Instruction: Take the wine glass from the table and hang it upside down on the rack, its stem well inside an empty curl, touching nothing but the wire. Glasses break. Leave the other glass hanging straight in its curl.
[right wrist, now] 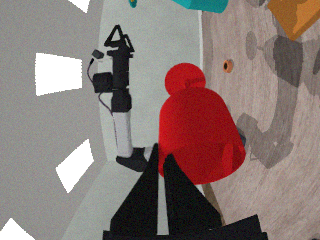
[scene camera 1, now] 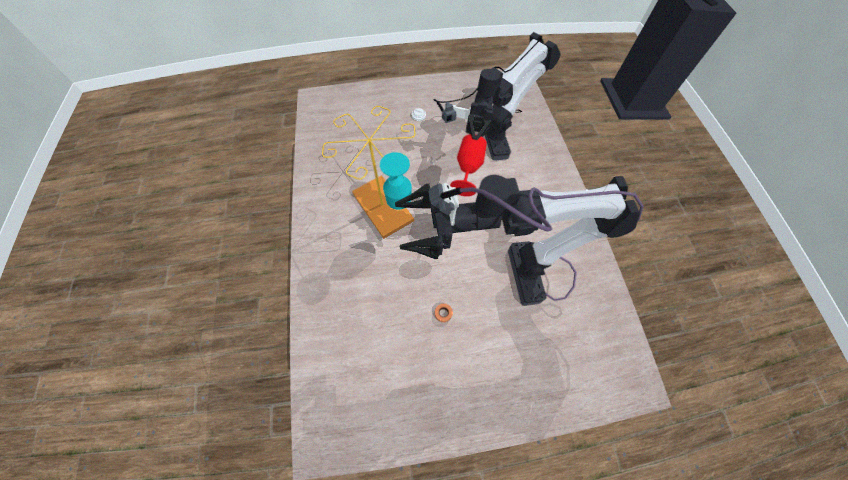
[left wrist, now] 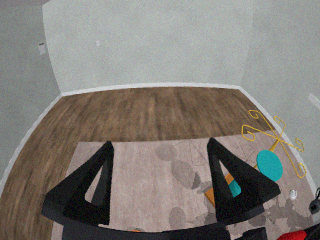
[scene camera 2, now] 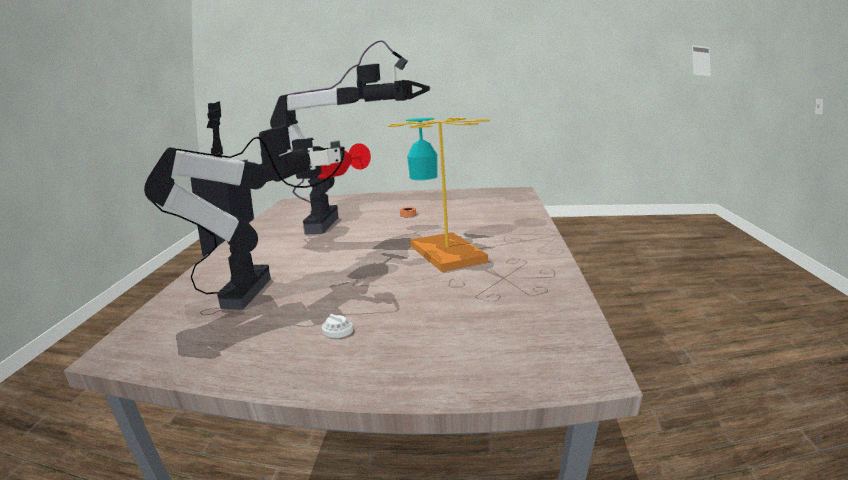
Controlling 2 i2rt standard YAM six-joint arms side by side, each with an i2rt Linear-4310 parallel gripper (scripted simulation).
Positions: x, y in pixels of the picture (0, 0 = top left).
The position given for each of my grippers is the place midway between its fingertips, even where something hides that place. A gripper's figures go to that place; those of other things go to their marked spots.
Labels:
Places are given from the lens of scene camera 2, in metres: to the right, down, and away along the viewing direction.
my left gripper (scene camera 2: 428, 88): 0.01, -0.47, 1.51
my right gripper (scene camera 2: 327, 150): -0.25, -0.23, 1.27
teal glass (scene camera 2: 422, 159): 0.00, -0.21, 1.32
yellow wire rack (scene camera 2: 445, 255): 0.05, 0.04, 1.26

